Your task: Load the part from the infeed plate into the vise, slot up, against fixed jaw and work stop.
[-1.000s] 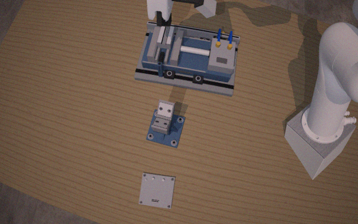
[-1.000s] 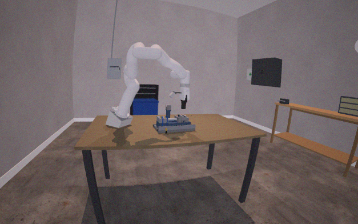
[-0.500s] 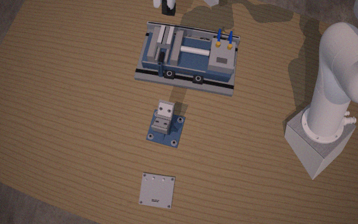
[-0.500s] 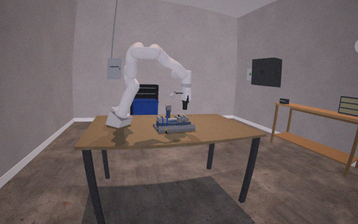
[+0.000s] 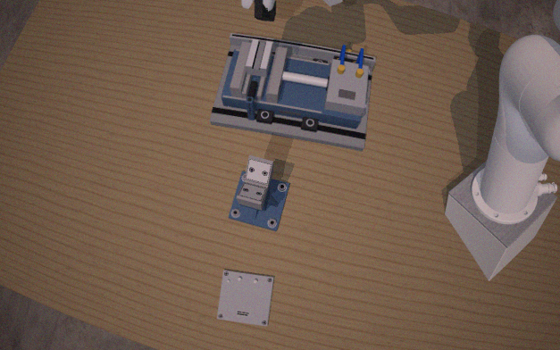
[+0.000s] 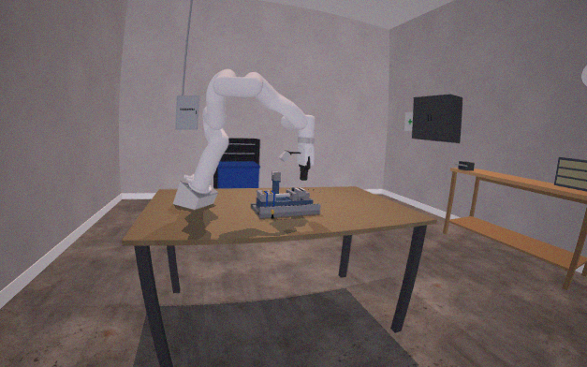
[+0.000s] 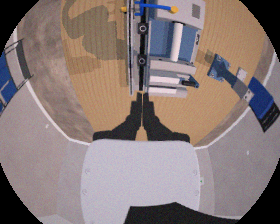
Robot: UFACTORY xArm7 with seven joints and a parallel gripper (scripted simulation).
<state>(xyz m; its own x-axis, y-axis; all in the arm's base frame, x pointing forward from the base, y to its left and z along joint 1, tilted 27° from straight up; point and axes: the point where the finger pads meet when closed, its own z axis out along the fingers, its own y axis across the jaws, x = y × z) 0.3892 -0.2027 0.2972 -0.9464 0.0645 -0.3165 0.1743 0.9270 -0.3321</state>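
Right now the part is 10 mm ahead of my hand, 40 mm to the left of it and 80 mm below it. Also, from my hand: fixed jaw (40 mm ahead, 60 mm to the left, 110 mm below); work stop (20 mm ahead, 110 mm to the left, 90 mm below); moving jaw (20 mm behind, 70 mm to the left, 110 mm below).
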